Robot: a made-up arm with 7 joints. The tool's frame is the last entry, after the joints. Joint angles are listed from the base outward. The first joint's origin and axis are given. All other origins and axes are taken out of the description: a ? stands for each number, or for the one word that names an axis. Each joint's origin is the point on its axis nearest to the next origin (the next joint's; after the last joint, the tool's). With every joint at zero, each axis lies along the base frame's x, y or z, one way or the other. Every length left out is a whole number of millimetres.
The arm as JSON. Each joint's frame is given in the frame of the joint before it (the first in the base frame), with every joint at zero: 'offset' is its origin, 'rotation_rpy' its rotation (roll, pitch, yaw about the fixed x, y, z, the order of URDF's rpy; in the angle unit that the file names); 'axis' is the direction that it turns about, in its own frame. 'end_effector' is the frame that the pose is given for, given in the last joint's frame.
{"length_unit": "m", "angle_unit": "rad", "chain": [
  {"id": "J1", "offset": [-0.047, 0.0, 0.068], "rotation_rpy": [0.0, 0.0, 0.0], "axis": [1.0, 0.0, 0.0]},
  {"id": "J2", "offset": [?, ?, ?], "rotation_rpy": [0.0, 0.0, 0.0], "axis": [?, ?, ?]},
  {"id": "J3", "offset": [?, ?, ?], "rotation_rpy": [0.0, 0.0, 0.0], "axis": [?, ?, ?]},
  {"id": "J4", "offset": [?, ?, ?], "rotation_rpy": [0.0, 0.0, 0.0], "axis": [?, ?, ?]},
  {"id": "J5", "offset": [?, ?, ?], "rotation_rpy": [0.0, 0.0, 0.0], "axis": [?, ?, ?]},
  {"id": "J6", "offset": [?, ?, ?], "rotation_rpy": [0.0, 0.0, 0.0], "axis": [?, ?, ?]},
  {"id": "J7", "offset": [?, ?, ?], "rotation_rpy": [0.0, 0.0, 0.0], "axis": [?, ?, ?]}
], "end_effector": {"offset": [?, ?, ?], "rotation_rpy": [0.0, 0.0, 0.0]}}
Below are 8 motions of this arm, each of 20 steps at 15 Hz.
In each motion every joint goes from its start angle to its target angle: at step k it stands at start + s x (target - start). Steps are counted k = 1, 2, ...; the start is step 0. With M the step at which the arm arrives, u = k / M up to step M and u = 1 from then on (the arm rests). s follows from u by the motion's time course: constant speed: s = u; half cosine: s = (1 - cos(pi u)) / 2; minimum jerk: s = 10 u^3 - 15 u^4 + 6 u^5.
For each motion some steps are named. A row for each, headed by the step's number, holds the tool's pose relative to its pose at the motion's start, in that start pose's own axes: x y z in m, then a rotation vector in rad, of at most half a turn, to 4 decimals.
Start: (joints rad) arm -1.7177 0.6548 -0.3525 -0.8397 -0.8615 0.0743 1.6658
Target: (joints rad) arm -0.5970 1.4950 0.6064 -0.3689 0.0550 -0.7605 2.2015
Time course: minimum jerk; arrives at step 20
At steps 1, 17, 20:
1: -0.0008 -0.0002 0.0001 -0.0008 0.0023 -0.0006
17: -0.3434 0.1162 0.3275 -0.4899 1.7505 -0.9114
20: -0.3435 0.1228 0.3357 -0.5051 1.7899 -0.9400

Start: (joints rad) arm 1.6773 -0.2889 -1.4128 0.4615 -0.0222 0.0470 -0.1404
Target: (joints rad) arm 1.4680 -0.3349 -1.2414 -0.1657 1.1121 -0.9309 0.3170
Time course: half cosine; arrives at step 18
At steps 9, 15, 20:
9: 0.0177 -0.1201 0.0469 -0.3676 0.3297 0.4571
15: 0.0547 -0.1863 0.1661 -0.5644 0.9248 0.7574
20: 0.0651 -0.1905 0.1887 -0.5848 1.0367 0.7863

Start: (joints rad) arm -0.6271 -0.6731 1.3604 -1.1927 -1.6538 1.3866 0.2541
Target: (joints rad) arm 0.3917 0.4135 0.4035 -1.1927 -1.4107 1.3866 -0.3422
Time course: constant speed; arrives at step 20
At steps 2, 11, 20:
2: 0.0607 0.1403 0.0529 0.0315 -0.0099 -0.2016
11: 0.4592 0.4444 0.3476 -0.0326 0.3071 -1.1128
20: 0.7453 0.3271 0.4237 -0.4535 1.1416 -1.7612

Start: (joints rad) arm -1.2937 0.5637 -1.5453 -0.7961 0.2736 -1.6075 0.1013
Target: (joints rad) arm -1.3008 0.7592 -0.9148 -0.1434 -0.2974 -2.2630 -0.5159
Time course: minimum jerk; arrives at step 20
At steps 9, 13, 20:
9: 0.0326 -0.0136 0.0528 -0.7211 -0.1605 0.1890
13: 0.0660 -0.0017 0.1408 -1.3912 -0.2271 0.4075
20: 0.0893 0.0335 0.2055 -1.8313 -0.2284 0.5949

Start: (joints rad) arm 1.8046 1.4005 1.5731 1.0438 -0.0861 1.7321 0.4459
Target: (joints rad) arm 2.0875 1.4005 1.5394 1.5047 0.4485 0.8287 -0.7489
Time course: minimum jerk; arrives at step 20
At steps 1, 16, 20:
1: 0.0001 0.0000 0.0001 -0.0008 0.0000 0.0009
16: 0.1268 -0.0548 0.1114 -0.8498 -0.6049 0.4447
20: 0.1340 -0.0580 0.1225 -0.9159 -0.6670 0.4409

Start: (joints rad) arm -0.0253 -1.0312 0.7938 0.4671 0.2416 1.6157 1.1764
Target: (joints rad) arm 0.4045 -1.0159 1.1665 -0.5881 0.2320 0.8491 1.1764
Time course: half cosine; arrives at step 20
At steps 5, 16, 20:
5: 0.0204 -0.0182 -0.0272 -0.1114 0.0678 0.0677
16: 0.1649 -0.0906 -0.0754 -0.7088 0.4475 0.1160
20: 0.1851 -0.0931 -0.0720 -0.7765 0.4970 0.0851

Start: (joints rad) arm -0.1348 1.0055 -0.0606 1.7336 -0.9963 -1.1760 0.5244
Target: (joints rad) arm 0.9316 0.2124 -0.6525 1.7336 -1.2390 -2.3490 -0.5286
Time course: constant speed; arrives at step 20
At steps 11, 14, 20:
11: 0.2977 -0.1025 0.2565 -0.9023 -0.4819 0.6705
14: 0.3499 -0.0969 0.3693 -1.2067 -0.6494 0.7948
20: 0.3787 -0.0342 0.6092 -1.8675 -0.9907 0.9660

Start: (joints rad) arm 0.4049 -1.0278 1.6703 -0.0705 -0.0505 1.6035 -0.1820
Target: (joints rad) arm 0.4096 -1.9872 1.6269 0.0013 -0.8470 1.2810 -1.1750
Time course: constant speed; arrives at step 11
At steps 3, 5, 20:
3: -0.0497 -0.0354 0.1341 -0.0003 0.1604 0.1885
5: -0.0738 -0.0797 0.2185 0.0096 0.2096 0.3558
20: -0.0990 -0.2854 0.4047 0.0920 0.0209 0.9035

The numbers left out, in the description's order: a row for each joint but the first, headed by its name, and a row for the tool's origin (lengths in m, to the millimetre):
J2: xyz 0.0 0.314 0.115, axis 0.0 1.0 0.0
J3: xyz 0.082 0.0 0.164, axis 0.0 -1.0 0.0
J4: xyz 0.283 0.0 -0.069, axis 0.0 -1.0 0.0
J5: xyz 0.025 0.0 0.188, axis -1.0 0.0 0.0
J6: xyz 0.0 -0.053 -0.111, axis 0.0 0.0 -1.0
J7: xyz -0.048 0.056 0.0, axis 1.0 0.0 0.0
tool: xyz 0.0 -0.018 -0.114

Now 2 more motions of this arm.
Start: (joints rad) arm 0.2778 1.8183 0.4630 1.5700 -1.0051 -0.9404 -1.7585
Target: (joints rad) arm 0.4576 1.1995 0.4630 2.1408 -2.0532 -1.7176 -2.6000
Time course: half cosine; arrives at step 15
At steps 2, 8, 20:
2: 0.0145 0.0005 -0.0024 -0.0289 -0.0629 -0.0739
8: 0.1523 -0.0230 -0.0037 -0.3537 -0.6663 -1.0739
20: 0.2294 -0.0372 -0.0027 -0.3766 -0.9197 -2.1047

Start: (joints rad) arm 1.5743 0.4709 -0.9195 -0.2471 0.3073 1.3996 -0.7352
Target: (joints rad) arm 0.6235 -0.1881 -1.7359 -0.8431 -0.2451 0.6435 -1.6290
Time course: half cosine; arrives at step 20
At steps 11, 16, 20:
11: 0.0290 0.0779 0.0443 -0.7862 0.3827 0.4993
16: 0.0958 0.1558 0.0532 -0.9444 0.5971 0.8859
20: 0.1206 0.1808 0.0481 -0.9457 0.6497 0.9998

